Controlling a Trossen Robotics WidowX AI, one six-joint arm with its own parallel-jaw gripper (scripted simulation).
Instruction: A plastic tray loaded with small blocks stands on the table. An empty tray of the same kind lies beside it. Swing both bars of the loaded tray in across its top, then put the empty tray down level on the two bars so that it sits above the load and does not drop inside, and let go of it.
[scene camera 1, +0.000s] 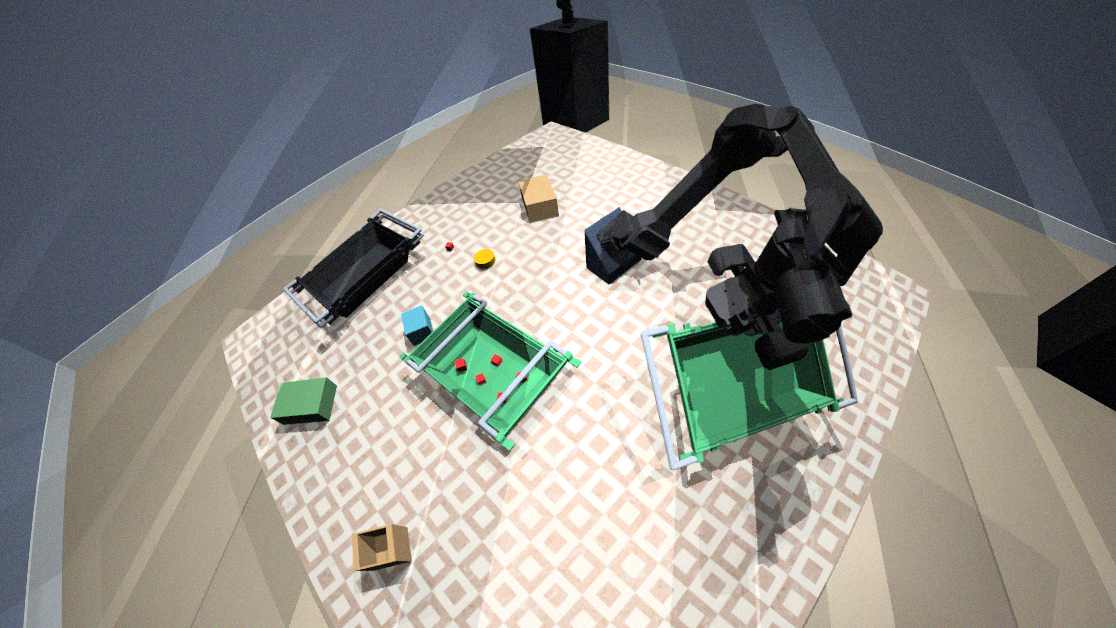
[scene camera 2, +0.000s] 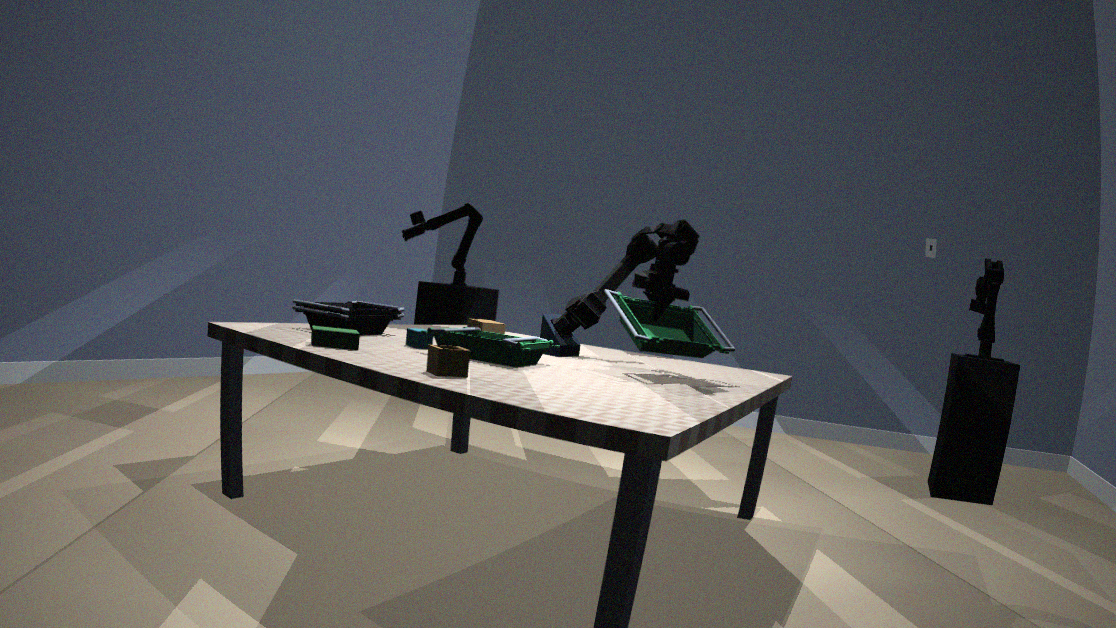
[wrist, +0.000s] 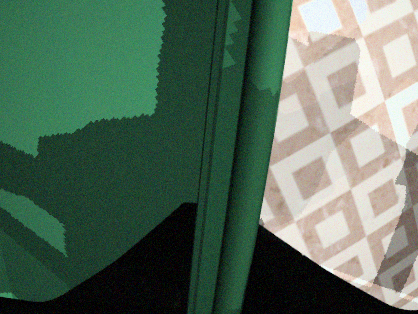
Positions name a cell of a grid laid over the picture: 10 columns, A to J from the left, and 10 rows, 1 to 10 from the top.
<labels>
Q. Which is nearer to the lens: the cardboard box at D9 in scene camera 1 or the cyan cube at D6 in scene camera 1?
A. The cardboard box.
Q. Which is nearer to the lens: the green box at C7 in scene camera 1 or the cardboard box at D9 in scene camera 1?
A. The cardboard box.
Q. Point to a green tray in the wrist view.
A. C4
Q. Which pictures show the green tray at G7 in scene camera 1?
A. Scene camera 1, scene camera 2 and the wrist view: all of them.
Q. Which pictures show the cardboard box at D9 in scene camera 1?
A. Scene camera 1 and scene camera 2 only.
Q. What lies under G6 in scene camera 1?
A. The gripper.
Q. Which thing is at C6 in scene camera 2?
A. A green box.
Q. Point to a cardboard box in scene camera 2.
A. E6
</labels>
